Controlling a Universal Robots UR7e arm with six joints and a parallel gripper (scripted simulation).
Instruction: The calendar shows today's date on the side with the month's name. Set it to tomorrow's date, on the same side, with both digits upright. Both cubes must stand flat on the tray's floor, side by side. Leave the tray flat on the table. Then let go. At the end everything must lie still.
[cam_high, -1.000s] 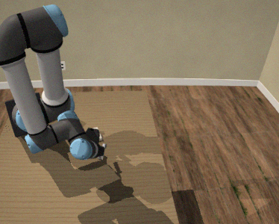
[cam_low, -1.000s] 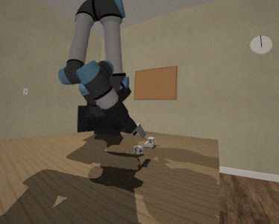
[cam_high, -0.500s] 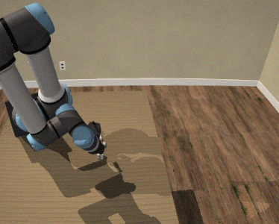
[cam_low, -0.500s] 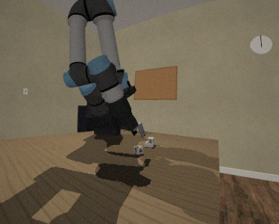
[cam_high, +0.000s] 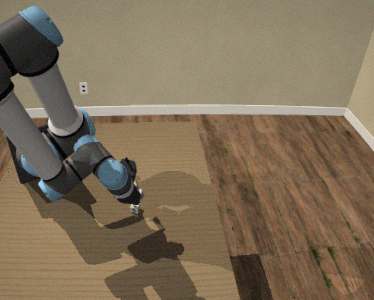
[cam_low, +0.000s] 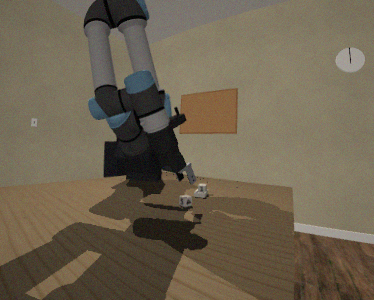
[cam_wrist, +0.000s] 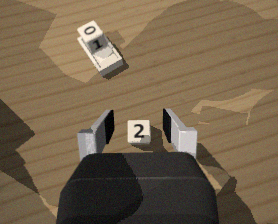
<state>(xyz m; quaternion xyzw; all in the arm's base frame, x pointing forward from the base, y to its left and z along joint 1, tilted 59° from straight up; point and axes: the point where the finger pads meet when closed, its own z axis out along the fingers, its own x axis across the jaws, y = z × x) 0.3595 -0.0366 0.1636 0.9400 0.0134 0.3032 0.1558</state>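
Now: the white digit cube 80 mm below my hand and 10 mm to the left of it. From my hand the other things lie so: white tray: 160 mm to the left, 90 mm below.
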